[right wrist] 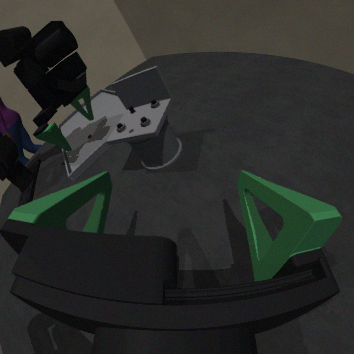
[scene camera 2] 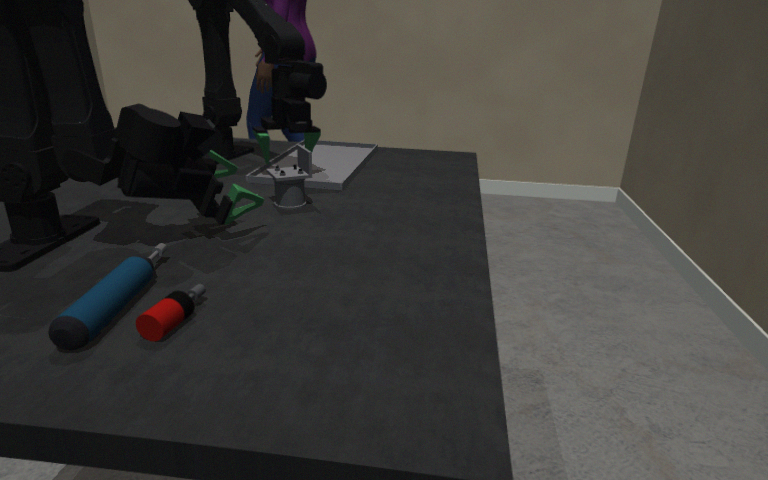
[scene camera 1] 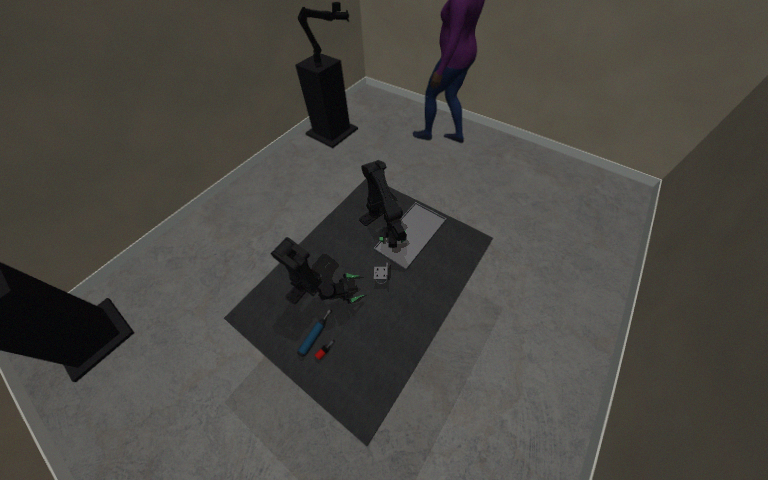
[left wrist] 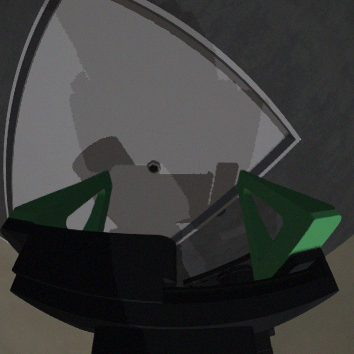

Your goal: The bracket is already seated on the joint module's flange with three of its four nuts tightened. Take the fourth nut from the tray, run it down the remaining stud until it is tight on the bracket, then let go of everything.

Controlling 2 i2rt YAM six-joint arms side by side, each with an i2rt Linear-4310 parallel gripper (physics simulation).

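Seen in the pictures: left gripper, fingertip midpoint: (right wrist: 80, 133) (scene camera 2: 287, 162) (left wrist: 173, 177); right gripper, fingertip midpoint: (right wrist: 174, 177) (scene camera 2: 249, 185) (scene camera 1: 361, 285); left arm's base at its link origin: (right wrist: 29, 183) (scene camera 1: 374, 214) (left wrist: 234, 268); right arm's base at its link origin: (scene camera 2: 40, 242) (scene camera 1: 303, 286).
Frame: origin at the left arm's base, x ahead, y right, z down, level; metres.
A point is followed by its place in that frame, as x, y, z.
Note:
The loose nut (left wrist: 153, 167) {0.248, 0.057, -0.009} (right wrist: 90, 136) {0.250, 0.061, -0.006} lies on the tray (scene camera 1: 427, 223) {0.271, -0.181, -0.004} (scene camera 2: 345, 161) {0.311, -0.096, -0.004} (left wrist: 150, 75) {0.300, 0.107, -0.004}. My left gripper (scene camera 1: 393, 240) {0.241, 0.073, -0.031} (scene camera 2: 288, 153) {0.241, 0.073, -0.031} (left wrist: 173, 177) {0.241, 0.073, -0.031} (right wrist: 80, 133) {0.241, 0.073, -0.031} is open and empty, pointing down above the tray; in its wrist view the nut shows between the fingertips, left of the midline. The bracket (scene camera 1: 380, 272) {0.351, 0.260, -0.066} (scene camera 2: 305, 160) {0.384, 0.248, -0.090} (right wrist: 145, 87) {0.381, 0.245, -0.089} sits on the joint module (scene camera 2: 289, 195) {0.367, 0.284, -0.027} (right wrist: 155, 150) {0.347, 0.287, -0.030}, with three nuts and a bare stud (right wrist: 132, 109) {0.354, 0.237, -0.070} on its plate. My right gripper (scene camera 1: 362, 286) {0.343, 0.376, -0.067} (scene camera 2: 249, 184) {0.343, 0.376, -0.067} (right wrist: 174, 177) {0.343, 0.376, -0.067} is open and empty, beside the module and low over the table.
A blue-handled tool (scene camera 1: 310, 338) {0.377, 0.713, -0.040} (scene camera 2: 107, 297) {0.392, 0.728, -0.035} and a short red-handled tool (scene camera 1: 321, 353) {0.463, 0.714, -0.033} (scene camera 2: 164, 315) {0.470, 0.727, -0.029} lie on the table (scene camera 1: 385, 350) {0.639, 0.488, 0.000} (scene camera 2: 351, 339) {0.661, 0.650, 0.000}, on the right arm's side. The bracket and module stand between the right gripper and the tray. A person (scene camera 1: 458, 45) stands beyond the table.

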